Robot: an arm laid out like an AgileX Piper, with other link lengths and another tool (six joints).
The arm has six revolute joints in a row. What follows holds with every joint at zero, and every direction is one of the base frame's. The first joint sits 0.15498 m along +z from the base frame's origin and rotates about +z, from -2.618 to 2.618 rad. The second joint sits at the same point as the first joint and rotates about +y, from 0 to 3.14 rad. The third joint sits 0.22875 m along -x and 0.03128 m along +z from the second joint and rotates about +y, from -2.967 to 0 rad. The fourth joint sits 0.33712 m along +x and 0.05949 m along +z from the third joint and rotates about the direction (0.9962, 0, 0.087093), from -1.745 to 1.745 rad. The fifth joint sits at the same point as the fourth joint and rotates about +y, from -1.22 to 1.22 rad. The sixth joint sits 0.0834 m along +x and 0.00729 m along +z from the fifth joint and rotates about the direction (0.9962, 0, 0.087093), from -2.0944 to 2.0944 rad. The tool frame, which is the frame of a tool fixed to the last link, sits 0.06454 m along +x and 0.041 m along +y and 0.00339 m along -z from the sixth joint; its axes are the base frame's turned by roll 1.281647, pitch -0.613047 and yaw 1.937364 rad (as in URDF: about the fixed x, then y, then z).
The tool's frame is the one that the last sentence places.
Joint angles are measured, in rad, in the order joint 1, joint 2, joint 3, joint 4, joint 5, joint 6. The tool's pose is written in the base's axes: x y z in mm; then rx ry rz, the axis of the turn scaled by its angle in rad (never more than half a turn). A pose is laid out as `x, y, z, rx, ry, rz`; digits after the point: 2 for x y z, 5 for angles.
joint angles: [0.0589 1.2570 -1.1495 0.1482 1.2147 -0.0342]
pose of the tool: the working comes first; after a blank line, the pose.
Where each joint sits with the arm in this pose, in the base's axes (m; each line is computed from the numbers above, not from the rounded line before):
joint 1: 0.0000 0.0000 0.1550
joint 2: 0.0000 0.0000 0.1550
joint 3: -0.0408 -0.0024 0.3822
joint 4: 0.3002 0.0177 0.4052
joint 5: 0.3002 0.0177 0.4052
joint 6: 0.3271 0.0309 0.3270
the tool: 0.3355 0.0811 0.2699

335.52, 81.09, 269.86, -2.56049, -1.38810, -0.87183
